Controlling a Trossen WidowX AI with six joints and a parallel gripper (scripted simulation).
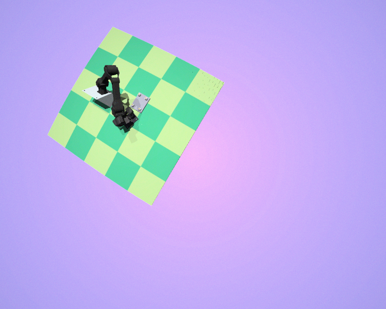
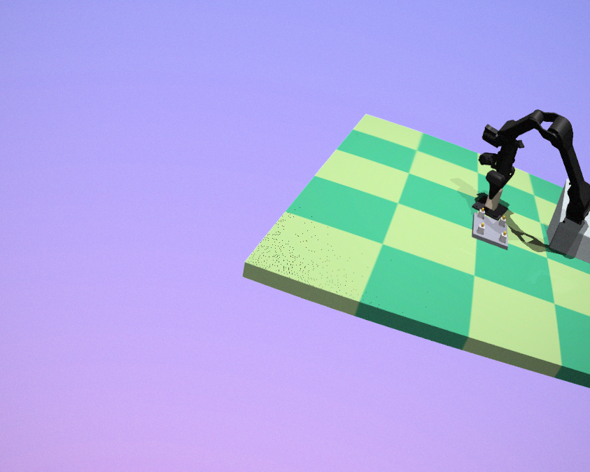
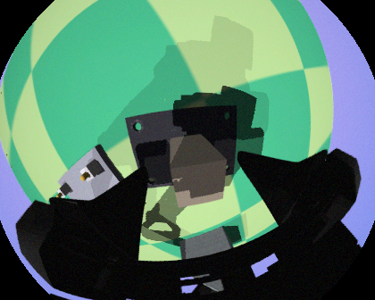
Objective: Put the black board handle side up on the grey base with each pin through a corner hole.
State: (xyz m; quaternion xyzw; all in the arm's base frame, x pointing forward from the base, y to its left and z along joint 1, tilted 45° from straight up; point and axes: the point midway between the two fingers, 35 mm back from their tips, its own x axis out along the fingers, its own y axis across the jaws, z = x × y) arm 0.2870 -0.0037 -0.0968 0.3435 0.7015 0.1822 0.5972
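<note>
The black board is 30 mm below my gripper tip. Round my gripper tip: grey base 10 mm behind, 190 mm to the left, 40 mm below.
</note>
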